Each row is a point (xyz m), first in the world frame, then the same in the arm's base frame.
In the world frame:
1: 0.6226 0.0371 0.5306
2: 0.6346 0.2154 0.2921
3: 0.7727 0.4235 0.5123
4: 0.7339 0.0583 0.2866
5: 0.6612 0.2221 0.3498
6: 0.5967 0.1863 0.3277
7: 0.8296 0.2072 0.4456
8: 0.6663 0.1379 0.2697
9: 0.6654 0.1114 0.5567
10: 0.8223 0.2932 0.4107
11: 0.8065 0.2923 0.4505
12: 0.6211 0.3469 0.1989
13: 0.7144 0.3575 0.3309
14: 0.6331 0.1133 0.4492
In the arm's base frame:
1: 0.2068 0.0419 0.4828
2: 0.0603 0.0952 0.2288
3: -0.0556 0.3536 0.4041
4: 0.2459 0.1037 0.2239
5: 0.0668 0.1317 0.2809
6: 0.0666 0.0551 0.2724
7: 0.1615 0.2861 0.3512
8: 0.1436 0.0811 0.2096
9: 0.1629 0.1191 0.4947
10: 0.0834 0.3150 0.3095
11: 0.0760 0.3082 0.3511
12: -0.0598 0.1303 0.1262
13: -0.0247 0.2391 0.2410
14: 0.1466 0.0730 0.3936

